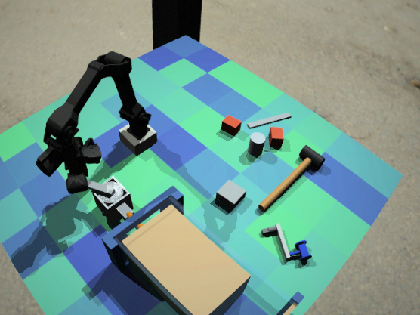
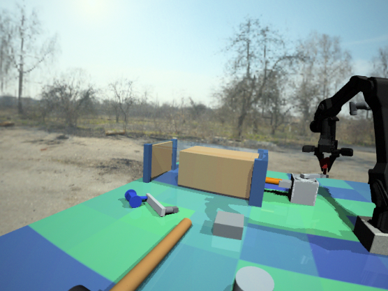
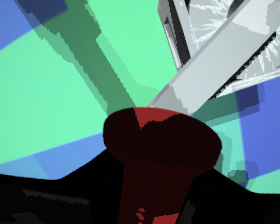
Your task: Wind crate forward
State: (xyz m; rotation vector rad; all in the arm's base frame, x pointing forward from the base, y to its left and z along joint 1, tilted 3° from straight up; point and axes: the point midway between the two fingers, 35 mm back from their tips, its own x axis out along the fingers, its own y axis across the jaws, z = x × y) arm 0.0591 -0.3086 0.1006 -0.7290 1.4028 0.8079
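Now: the red-knobbed crank 40 mm ahead of my gripper tip, 10 mm to the left of it and 10 mm below it. Also, from my gripper tip: grey winch: 80 mm below, 80 mm ahead, 30 mm to the left; then red knob: 20 mm above; then blue frame: 250 mm ahead, 30 mm to the left.
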